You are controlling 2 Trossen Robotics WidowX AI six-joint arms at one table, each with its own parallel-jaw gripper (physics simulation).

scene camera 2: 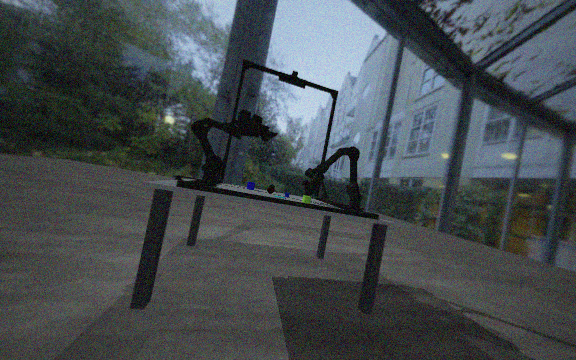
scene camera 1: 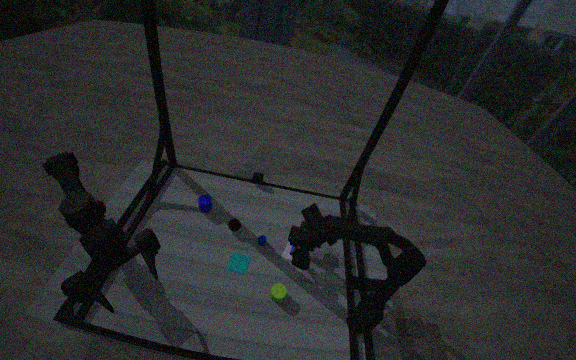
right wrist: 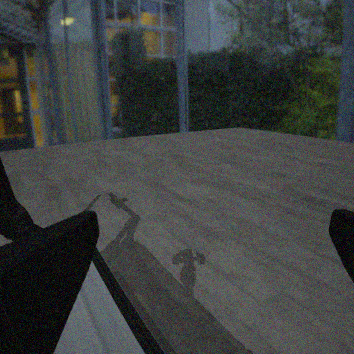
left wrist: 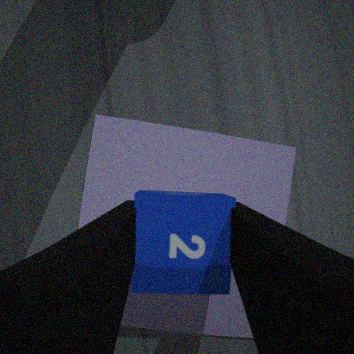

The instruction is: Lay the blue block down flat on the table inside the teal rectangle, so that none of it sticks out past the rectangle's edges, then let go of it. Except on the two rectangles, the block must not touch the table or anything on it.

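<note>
The blue block, marked with a white 2, is between the fingers of my left gripper, which is shut on it. It is over the pale lavender rectangle; whether it still touches it I cannot tell. The teal rectangle lies on the table in scene camera 1, to the left of my left gripper and nearer the bottom of the picture. My right gripper is open and empty, at the left in scene camera 1, away from the block.
A small blue ball lies between the two rectangles, toward the back. A dark ball and a blue cylinder are farther back left. A yellow-green cylinder stands nearer the front. Dark frame posts flank the table.
</note>
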